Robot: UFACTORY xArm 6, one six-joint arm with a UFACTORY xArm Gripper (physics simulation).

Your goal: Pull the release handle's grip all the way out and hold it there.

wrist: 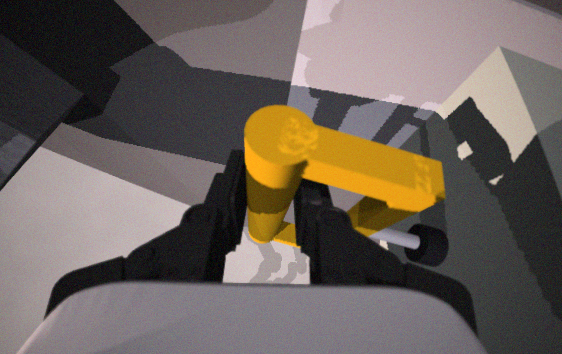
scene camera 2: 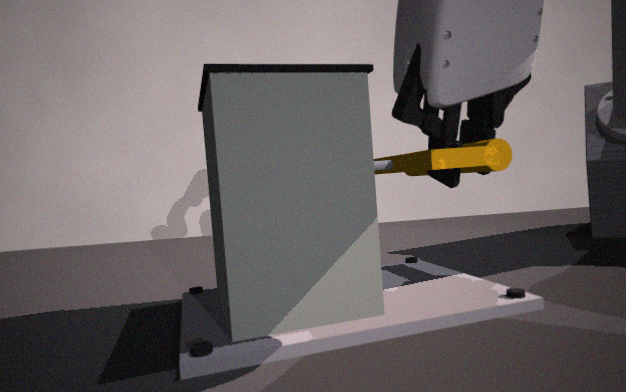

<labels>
my gripper: wrist; scene camera 2
same spot on my gripper: (scene camera 2: 485, 113) = (wrist: 215, 241)
same spot on pale base plate: (wrist: 379, 77) = (scene camera 2: 420, 289)
</labels>
